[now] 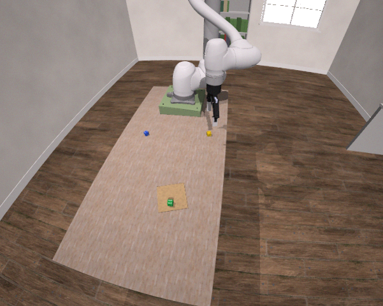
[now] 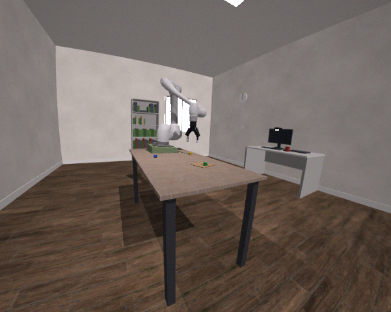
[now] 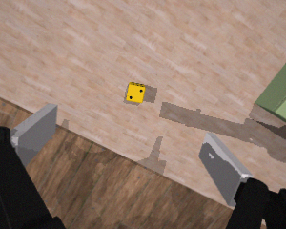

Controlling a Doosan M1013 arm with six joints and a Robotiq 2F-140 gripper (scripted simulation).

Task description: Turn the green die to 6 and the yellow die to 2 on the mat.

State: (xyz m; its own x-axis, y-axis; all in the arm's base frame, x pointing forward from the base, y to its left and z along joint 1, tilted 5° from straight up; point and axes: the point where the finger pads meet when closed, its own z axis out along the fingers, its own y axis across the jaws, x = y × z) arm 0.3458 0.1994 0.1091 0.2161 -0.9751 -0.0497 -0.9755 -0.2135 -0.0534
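Now: hand 10 mm to the left of the yellow die and 140 mm above it. Round my hand: green die: 480 mm ahead, 190 mm to the right, 130 mm below; then tan mat: 450 mm ahead, 190 mm to the right, 150 mm below; then blue die: 10 mm ahead, 420 mm to the right, 140 mm below.
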